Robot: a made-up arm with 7 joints. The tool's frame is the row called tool. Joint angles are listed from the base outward.
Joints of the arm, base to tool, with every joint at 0 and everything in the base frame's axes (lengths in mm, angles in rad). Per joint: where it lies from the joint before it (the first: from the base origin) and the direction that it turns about. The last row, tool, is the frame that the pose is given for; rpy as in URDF.
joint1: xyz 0.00 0.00 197.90 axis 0 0 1
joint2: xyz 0.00 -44.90 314.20 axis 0 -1 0
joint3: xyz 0.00 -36.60 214.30 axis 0 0 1
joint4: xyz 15.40 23.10 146.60 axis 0 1 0
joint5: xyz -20.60 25.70 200.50 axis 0 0 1
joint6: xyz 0.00 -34.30 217.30 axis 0 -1 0
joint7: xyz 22.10 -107.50 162.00 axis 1 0 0
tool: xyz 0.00 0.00 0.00 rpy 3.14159 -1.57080 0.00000
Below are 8 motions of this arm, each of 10 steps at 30 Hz.
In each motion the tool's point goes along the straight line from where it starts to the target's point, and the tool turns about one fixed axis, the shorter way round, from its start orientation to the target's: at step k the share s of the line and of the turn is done. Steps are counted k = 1, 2, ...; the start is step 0. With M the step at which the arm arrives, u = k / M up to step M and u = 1 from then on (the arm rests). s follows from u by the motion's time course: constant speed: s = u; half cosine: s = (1 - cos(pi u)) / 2; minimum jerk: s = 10 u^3 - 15 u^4 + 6 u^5.
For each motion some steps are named. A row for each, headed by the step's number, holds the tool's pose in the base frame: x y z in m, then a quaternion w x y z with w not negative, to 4 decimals.
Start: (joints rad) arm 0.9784 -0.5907 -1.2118 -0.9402 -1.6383 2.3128 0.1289
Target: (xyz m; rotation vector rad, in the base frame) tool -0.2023 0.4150 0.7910 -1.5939 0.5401 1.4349
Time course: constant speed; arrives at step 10
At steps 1, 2, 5, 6, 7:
1: -0.0997 0.4096 0.8295 0.5766 -0.6096 0.2401 0.4881
2: -0.1111 0.4102 0.8252 0.5630 -0.6143 0.2380 0.4990
5: -0.1453 0.4120 0.8124 0.5213 -0.6270 0.2312 0.5307
6: -0.1567 0.4126 0.8081 0.5070 -0.6309 0.2287 0.5409
7: -0.1681 0.4132 0.8038 0.4926 -0.6345 0.2262 0.5509

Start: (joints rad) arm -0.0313 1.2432 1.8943 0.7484 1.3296 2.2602 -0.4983
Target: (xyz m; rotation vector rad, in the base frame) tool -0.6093 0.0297 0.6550 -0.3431 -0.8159 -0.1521
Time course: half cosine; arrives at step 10
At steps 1, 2, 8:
1: -0.5069 0.2539 0.7036 0.7718 -0.1442 -0.3970 -0.4753
2: -0.5143 0.2376 0.7001 0.7863 -0.1467 -0.3992 -0.4482
8: -0.5993 0.0516 0.6598 0.8952 -0.1650 -0.3978 -0.1147

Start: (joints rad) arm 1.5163 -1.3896 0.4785 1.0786 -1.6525 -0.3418 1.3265
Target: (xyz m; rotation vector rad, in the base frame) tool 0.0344 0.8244 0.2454 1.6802 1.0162 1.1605
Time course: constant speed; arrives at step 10
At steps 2, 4, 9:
2: -0.0404 0.8346 0.2634 0.3935 0.6619 0.3815 0.5115
4: -0.0217 0.8321 0.2589 0.3995 0.6640 0.3875 0.4994
9: 0.0250 0.8257 0.2476 0.4143 0.6687 0.4021 0.4686

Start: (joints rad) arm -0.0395 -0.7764 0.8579 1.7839 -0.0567 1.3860 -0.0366
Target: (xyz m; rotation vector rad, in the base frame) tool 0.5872 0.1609 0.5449 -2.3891 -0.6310 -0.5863
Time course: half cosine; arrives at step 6
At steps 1, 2, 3, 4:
1: 0.6021 0.2234 0.5470 0.3249 -0.8877 -0.2548 -0.2036
2: 0.5992 0.2112 0.5466 0.3194 -0.8899 -0.2514 -0.2070
3: 0.5952 0.1944 0.5461 0.3118 -0.8929 -0.2467 -0.2115
4: 0.5912 0.1777 0.5455 0.3041 -0.8957 -0.2420 -0.2160

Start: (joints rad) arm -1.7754 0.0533 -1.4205 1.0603 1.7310 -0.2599 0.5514
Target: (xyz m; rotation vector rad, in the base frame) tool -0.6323 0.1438 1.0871 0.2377 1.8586 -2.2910
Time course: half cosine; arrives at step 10
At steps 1, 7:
1: -0.6450 -0.0526 1.0668 0.0892 -0.0834 0.6800 -0.7229
7: -0.6350 0.1023 1.0828 0.0907 0.0455 0.6387 -0.7628

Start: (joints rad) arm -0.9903 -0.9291 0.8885 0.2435 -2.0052 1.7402 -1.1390
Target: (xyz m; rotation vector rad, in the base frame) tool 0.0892 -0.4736 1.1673 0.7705 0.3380 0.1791
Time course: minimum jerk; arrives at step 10
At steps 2, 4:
2: 0.3595 -0.3806 1.1230 0.8700 0.3022 0.3874 0.0420
4: 0.2850 -0.4062 1.1352 0.8860 0.3238 0.3275 0.0547

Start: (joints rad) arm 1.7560 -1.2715 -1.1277 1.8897 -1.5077 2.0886 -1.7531
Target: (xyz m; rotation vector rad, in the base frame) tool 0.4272 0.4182 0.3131 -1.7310 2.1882 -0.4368
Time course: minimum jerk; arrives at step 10
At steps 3, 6, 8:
3: 0.2960 0.5332 0.3032 0.2234 -0.6637 0.6966 -0.1557
6: 0.3774 0.4618 0.3094 0.1831 -0.6283 0.7402 -0.1541
8: 0.4181 0.4262 0.3124 0.1627 -0.6095 0.7607 -0.1530

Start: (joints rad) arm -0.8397 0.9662 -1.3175 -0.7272 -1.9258 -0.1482 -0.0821
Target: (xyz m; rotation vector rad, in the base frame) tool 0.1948 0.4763 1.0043 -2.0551 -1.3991 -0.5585
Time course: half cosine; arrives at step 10
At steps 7, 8, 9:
7: 0.1353 0.5262 0.9703 0.2621 -0.7559 -0.5775 -0.1628
8: 0.1672 0.4994 0.9886 0.2786 -0.7647 -0.5498 -0.1880
9: 0.1877 0.4822 1.0003 0.2889 -0.7697 -0.5315 -0.2041

